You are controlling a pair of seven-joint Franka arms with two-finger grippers.
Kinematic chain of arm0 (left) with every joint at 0, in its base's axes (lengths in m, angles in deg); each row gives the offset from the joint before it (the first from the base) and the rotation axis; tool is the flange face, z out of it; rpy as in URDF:
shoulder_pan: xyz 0 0 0.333 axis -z
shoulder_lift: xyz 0 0 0 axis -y
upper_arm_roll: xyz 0 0 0.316 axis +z
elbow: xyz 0.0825 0 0 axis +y
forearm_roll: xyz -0.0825 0 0.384 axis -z
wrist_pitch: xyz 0 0 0 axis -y
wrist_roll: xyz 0.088 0 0 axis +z
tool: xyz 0 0 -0.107 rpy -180 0 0
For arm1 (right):
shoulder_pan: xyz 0 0 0.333 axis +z
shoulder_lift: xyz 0 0 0 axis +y
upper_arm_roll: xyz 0 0 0.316 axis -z
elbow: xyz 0.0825 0 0 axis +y
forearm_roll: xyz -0.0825 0 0.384 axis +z
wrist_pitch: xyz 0 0 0 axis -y
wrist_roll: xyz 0.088 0 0 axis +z
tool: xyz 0 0 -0.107 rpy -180 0 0
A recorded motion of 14 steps. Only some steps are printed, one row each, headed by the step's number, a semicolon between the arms.
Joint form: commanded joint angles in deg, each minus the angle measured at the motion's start. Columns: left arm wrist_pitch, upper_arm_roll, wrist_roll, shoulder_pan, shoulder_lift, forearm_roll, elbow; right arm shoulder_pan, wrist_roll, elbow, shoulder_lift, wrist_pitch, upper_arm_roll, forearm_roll.
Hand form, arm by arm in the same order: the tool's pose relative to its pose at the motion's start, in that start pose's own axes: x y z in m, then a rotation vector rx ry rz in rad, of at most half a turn. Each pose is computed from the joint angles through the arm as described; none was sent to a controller.
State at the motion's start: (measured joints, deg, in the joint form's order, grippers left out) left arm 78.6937 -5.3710 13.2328 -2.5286 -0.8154 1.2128 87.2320; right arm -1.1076 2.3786 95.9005 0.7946 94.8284 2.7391 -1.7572
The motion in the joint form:
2: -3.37 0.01 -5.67 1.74 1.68 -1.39 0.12; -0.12 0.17 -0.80 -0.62 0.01 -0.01 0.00
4: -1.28 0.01 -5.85 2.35 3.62 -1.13 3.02; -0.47 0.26 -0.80 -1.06 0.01 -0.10 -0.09
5: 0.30 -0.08 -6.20 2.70 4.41 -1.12 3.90; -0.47 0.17 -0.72 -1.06 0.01 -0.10 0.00
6: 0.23 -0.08 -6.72 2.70 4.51 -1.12 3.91; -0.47 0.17 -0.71 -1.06 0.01 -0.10 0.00
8: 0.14 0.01 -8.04 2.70 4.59 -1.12 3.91; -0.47 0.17 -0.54 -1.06 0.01 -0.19 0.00
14: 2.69 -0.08 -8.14 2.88 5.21 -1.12 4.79; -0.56 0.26 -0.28 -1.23 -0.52 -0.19 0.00
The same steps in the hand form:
2: -0.0202 0.0095 -0.0075 0.0370 -0.0257 0.1230; -0.0022 0.0015 -0.0126 -0.0006 0.0249 -0.0003
4: -0.0278 0.0145 -0.0036 0.0337 -0.0066 0.1373; -0.0045 0.0043 -0.0168 -0.0021 0.0323 0.0028
5: -0.0304 0.0184 -0.0053 0.0311 0.0191 0.1511; -0.0045 0.0041 -0.0161 -0.0004 0.0310 0.0044
6: -0.0312 0.0182 -0.0059 0.0312 0.0193 0.1602; -0.0045 0.0041 -0.0160 -0.0004 0.0308 0.0044
8: -0.0317 0.0173 -0.0064 0.0313 0.0188 0.1817; -0.0046 0.0032 -0.0146 -0.0003 0.0279 0.0028
14: -0.0311 0.0203 -0.0084 0.0259 0.0584 0.1885; -0.0067 0.0040 -0.0132 0.0003 0.0171 0.0027

